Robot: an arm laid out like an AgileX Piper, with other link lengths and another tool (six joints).
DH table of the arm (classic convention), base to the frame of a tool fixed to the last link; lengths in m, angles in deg. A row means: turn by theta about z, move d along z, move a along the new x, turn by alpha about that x. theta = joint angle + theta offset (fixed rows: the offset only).
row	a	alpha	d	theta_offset
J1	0	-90	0.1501	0
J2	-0.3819	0	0	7.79
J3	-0.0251	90	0	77.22
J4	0	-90	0.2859	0
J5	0	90	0	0
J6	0.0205	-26.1	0.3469	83
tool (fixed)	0	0	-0.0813	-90
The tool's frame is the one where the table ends.
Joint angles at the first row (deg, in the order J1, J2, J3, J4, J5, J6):
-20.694 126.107 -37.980 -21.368 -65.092 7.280
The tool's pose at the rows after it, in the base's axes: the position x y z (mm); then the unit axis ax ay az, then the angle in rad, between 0 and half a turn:
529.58, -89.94, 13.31, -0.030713, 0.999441, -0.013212, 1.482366
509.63, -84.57, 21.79, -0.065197, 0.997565, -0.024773, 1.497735
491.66, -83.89, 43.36, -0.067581, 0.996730, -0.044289, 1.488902
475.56, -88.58, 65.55, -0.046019, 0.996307, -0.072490, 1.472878
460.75, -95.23, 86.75, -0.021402, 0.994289, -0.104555, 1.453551
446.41, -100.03, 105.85, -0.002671, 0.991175, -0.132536, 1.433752
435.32, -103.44, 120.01, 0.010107, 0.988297, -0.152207, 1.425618
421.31, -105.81, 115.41, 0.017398, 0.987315, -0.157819, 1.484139
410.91, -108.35, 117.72, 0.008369, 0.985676, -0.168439, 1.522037
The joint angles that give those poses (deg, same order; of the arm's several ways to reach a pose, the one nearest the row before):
-20.694 125.299 -34.494 -21.239 -65.091 6.005
-20.695 122.314 -30.677 -21.239 -65.093 2.874
-20.693 117.721 -26.723 -19.877 -65.093 1.812
-20.694 113.153 -23.238 -17.194 -65.093 1.812
-20.693 108.806 -20.261 -14.200 -65.090 1.813
-20.692 104.740 -17.624 -11.760 -65.093 1.697
-20.692 101.149 -16.073 -10.107 -63.785 1.698
-20.693 98.208 -15.576 -8.969 -58.164 1.404
-20.692 95.012 -15.576 -8.181 -53.130 0.102

